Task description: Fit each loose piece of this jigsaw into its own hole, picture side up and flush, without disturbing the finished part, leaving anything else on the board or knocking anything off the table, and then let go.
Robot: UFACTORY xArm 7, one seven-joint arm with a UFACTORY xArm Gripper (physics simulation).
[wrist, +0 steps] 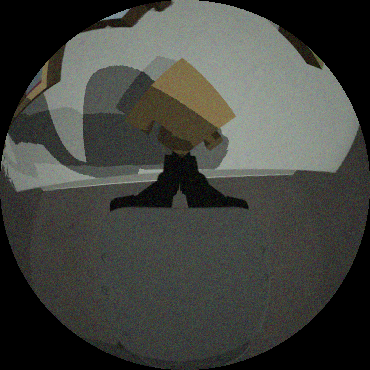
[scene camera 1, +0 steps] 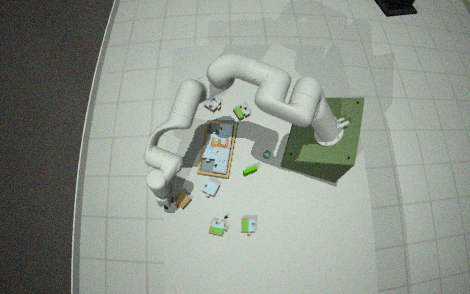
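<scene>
A brown piece [scene camera 1: 183,200] [wrist: 195,95] with knobs shows plain wooden faces and no picture; whether it lies flat or tilted is unclear. My gripper [scene camera 1: 169,206] [wrist: 178,153] is shut and empty, its tips close against the near side of that piece in the wrist view; contact is unclear. The framed jigsaw board [scene camera 1: 213,175] [wrist: 46,75] has a light blue and orange finished part and dark open areas at both ends. Other loose pieces show their picture sides: a light blue one [scene camera 1: 211,188], two green-and-white ones [scene camera 1: 218,226] [scene camera 1: 249,225], and two beyond the board [scene camera 1: 213,104] [scene camera 1: 242,111].
A bright green block [scene camera 1: 250,169] lies right of the board, with a teal ring [scene camera 1: 263,155] nearer the green base [scene camera 1: 320,156]. A small dark object [scene camera 1: 226,216] lies beside one lower piece. The table edge runs just past the gripper in the wrist view.
</scene>
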